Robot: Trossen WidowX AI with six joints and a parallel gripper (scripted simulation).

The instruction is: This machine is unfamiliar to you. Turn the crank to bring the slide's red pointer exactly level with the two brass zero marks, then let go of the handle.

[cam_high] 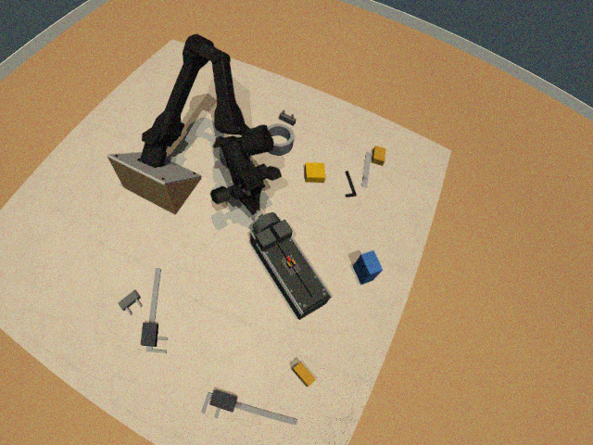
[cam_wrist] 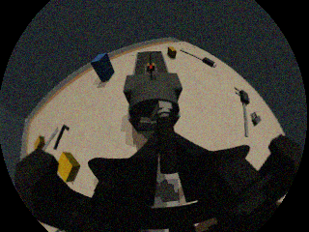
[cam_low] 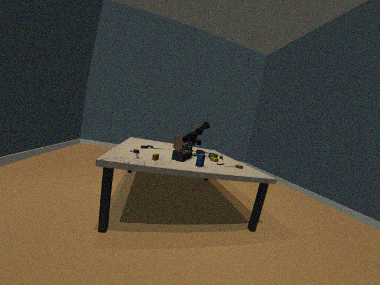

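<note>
The crank handle lies 30 mm above my gripper tip, 10 mm to the left of it and 10 mm behind it. The rest, counted from my gripper tip: yellow block: 250 mm to the left, 90 mm ahead, 80 mm below; red pointer: 130 mm ahead, 80 mm to the right, 10 mm below; blue cube: 340 mm ahead, 50 mm below, 10 mm to the right.
</note>
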